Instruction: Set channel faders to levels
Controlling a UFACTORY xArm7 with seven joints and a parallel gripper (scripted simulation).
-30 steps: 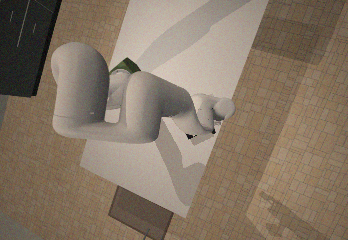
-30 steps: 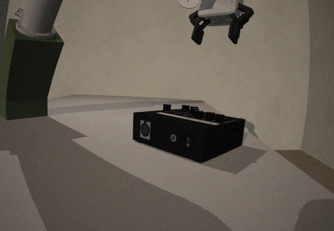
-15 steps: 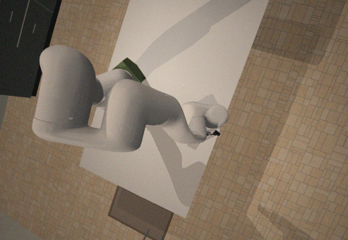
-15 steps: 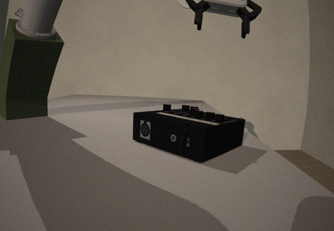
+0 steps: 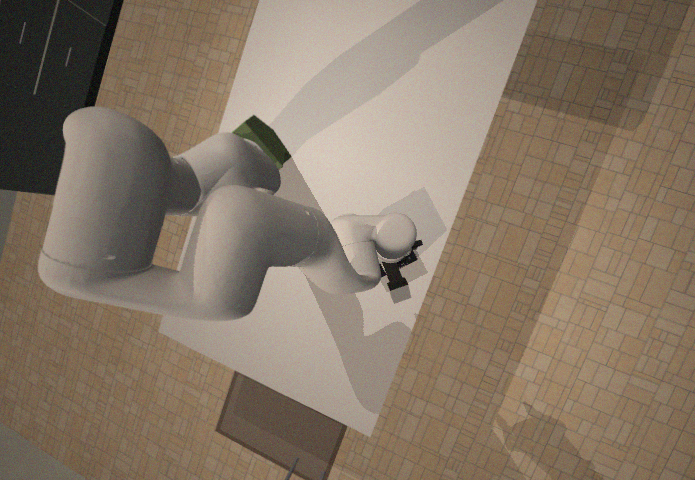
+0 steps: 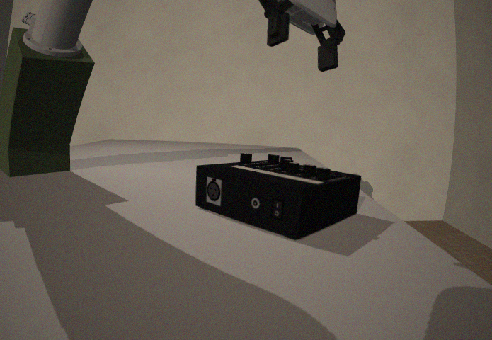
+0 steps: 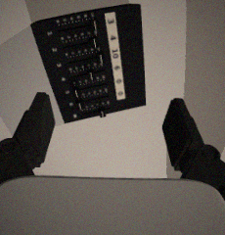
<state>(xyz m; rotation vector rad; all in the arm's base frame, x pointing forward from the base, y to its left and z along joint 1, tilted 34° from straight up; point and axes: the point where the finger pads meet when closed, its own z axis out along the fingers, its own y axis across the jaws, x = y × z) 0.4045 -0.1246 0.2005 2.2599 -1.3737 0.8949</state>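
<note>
The master fader cap lies 150 mm below my hand, 70 mm to the left of it and 50 mm behind it.
</note>
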